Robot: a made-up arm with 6 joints.
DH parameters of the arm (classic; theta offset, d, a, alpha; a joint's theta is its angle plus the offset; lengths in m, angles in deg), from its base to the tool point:
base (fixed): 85.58 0 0.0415 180
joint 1: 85.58 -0.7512 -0.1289 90
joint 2: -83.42 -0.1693 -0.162 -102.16
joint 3: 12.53 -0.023 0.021 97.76
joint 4: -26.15 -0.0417 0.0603 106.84
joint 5: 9 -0.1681 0.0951 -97.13
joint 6: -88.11 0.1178 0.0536 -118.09
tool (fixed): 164.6 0.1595 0 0
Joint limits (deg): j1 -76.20..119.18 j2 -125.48..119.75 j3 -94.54..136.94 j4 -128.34..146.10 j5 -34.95..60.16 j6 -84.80..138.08
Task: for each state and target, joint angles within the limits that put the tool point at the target. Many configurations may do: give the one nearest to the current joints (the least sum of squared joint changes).
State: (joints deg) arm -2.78 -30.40 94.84 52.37 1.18 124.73
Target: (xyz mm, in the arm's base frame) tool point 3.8 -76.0 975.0
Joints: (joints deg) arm 2.77 -68.31 89.00 77.75 2.80 118.24
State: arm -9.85 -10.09 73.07 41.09 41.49 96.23
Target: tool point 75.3 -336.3 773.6
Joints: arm -1.95 -7.50 82.79 28.73 36.28 92.47
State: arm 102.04 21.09 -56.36 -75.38 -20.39 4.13
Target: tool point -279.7 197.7 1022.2
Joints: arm 53.92 47.26 -34.48 -65.95 -34.95 6.18
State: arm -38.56 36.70 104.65 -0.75 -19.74 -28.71
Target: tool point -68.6 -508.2 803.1
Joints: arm -40.28 52.34 93.31 -9.89 -8.40 -32.40
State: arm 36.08 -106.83 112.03 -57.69 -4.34 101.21
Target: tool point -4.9 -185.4 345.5
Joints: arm 27.02 -92.19 121.03 -96.03 -13.40 83.30
